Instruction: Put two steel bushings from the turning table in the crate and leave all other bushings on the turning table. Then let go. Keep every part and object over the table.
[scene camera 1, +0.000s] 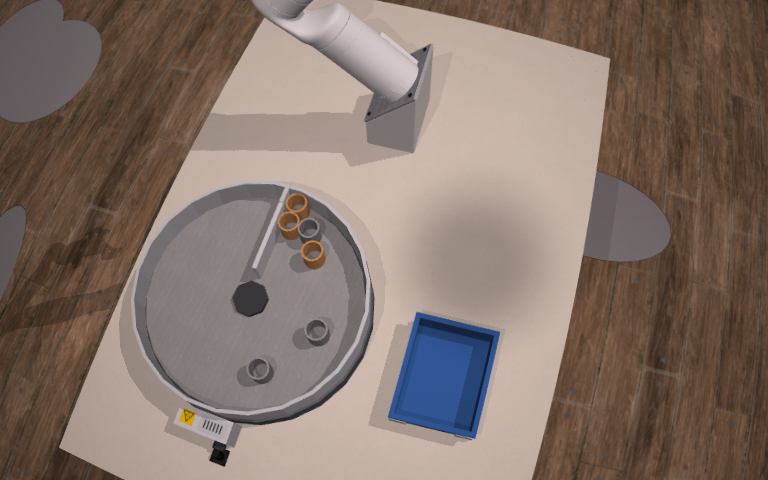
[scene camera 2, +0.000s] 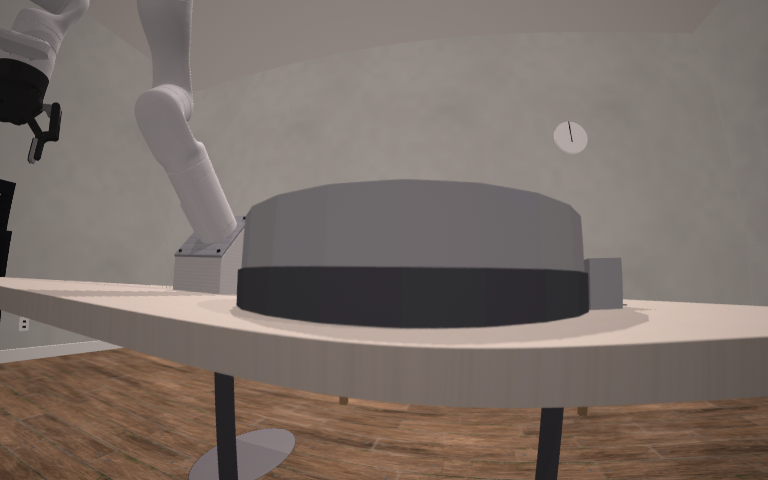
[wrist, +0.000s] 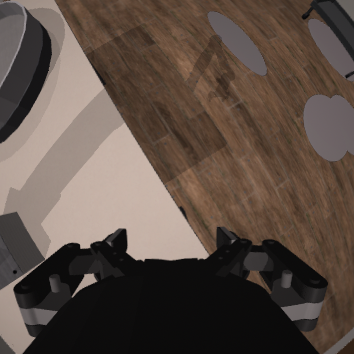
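Where they show: gripper, fingertip midpoint: (wrist: 171, 237); arm's base, origin of the base link: (scene camera 1: 400, 83) (scene camera 2: 218, 230).
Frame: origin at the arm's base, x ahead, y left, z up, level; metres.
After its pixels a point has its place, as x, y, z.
In scene view 1 three grey steel bushings stand on the turning table (scene camera 1: 192, 283) @[0.470, -0.242, -0.086] (scene camera 2: 407, 226) @[0.496, -0.334, -0.072] (wrist: 31, 75) @[0.311, -0.273, -0.098]: one steel bushing (scene camera 1: 309, 238) @[0.333, -0.059, -0.052] among the orange ones beside the divider bar, one (scene camera 1: 317, 340) @[0.500, 0.019, -0.048] at the lower right, one (scene camera 1: 259, 378) @[0.592, -0.048, -0.048] at the bottom. Three orange bushings (scene camera 1: 288, 234) @[0.334, -0.100, -0.062] (scene camera 1: 304, 210) @[0.283, -0.089, -0.056] (scene camera 1: 313, 263) @[0.372, -0.037, -0.059] stand near the bar. The blue crate (scene camera 1: 487, 384) @[0.476, 0.305, -0.089] right of the turning table is empty. My gripper (wrist: 171, 237) @[-0.115, -0.408, 0.049] is open and empty, high up, away from the turning table and the crate; part of it shows at scene view 2's left edge.
The light divider bar (scene camera 1: 271, 226) @[0.338, -0.127, -0.039] runs from the turning table's wall towards the dark hub (scene camera 1: 249, 298) @[0.463, -0.126, -0.078]. A control box (scene camera 1: 203, 425) @[0.699, -0.119, -0.080] adjoins the turning table's lower edge. The arm's grey base (scene camera 1: 391, 130) @[0.062, 0.002, -0.074] (scene camera 2: 197, 273) @[-0.001, -0.053, -0.100] (wrist: 20, 245) @[-0.021, -0.054, -0.098] stands on the table. The wrist view shows the table edge and floor below.
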